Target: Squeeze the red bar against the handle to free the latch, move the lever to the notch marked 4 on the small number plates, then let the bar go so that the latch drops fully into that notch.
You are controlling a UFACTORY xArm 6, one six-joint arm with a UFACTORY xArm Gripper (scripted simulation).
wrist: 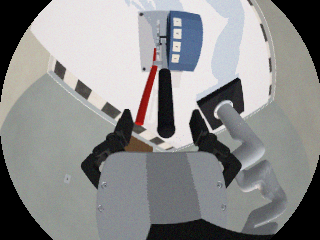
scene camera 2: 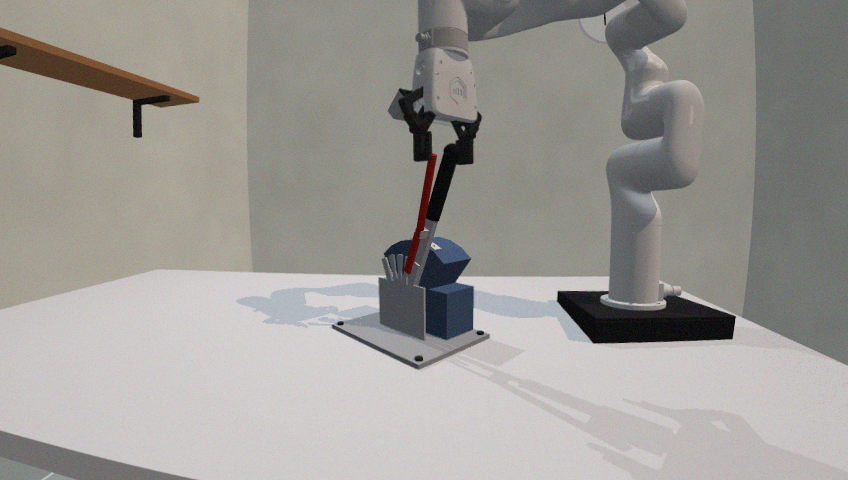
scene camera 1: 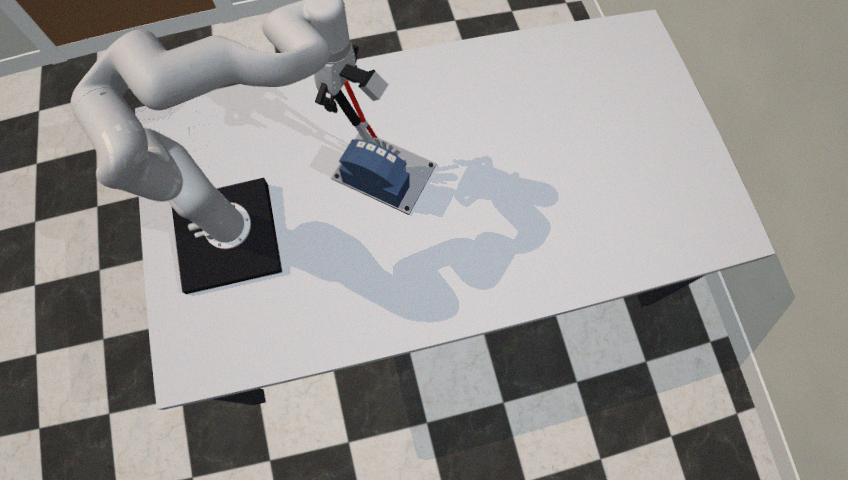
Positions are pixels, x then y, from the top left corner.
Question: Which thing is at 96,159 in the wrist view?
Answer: My gripper.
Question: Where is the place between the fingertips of my gripper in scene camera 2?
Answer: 444,162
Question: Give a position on a red bar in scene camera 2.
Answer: At 430,168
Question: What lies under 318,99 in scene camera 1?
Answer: My gripper.
